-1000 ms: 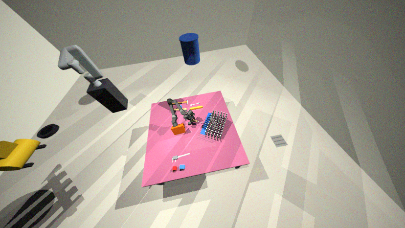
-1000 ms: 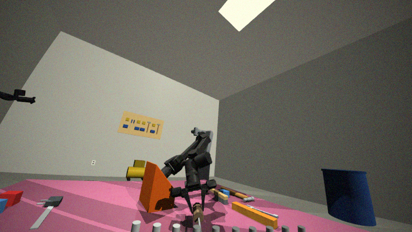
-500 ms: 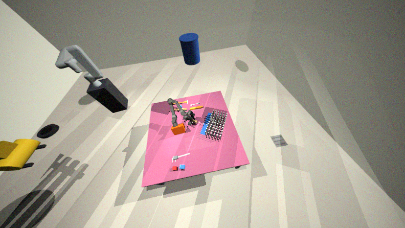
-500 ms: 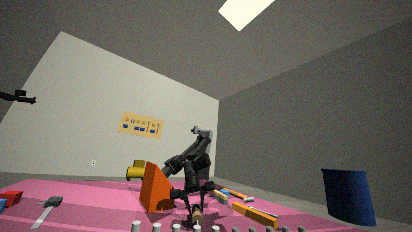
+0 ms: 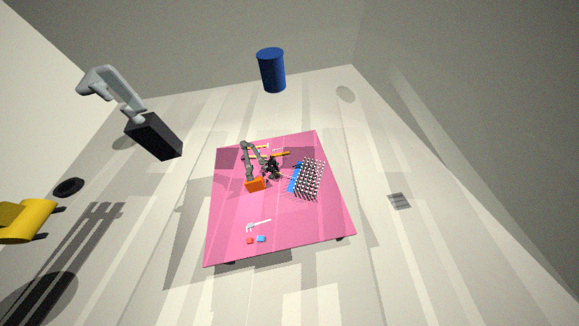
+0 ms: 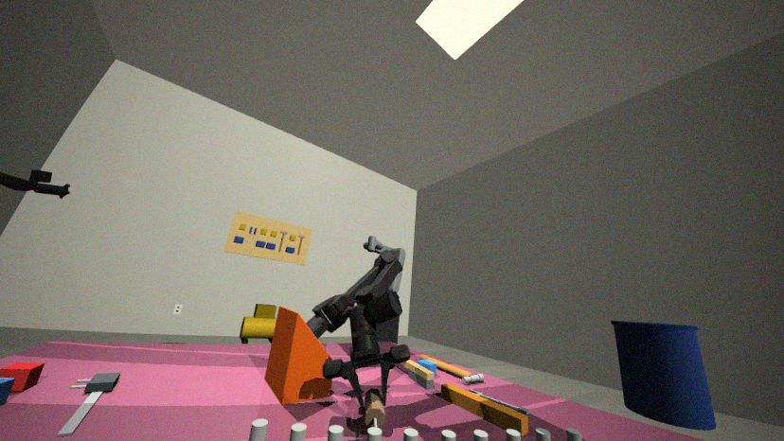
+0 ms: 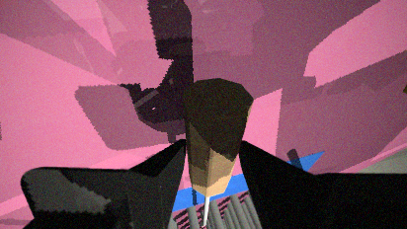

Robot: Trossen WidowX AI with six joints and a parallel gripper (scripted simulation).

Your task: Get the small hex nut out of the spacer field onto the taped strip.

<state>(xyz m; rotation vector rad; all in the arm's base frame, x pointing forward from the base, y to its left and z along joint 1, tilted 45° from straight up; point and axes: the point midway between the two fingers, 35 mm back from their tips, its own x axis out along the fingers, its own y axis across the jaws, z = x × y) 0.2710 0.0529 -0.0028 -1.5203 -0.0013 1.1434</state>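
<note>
Right now my gripper tip is 170 mm short of the blue taped strip, 80 mm to the left of it and 40 mm above it. Also, from my gripper tip: orange bar (260 mm to the left, 90 mm ahead, 20 mm below); red cube (560 mm to the right, 400 mm behind, 20 mm below).
</note>
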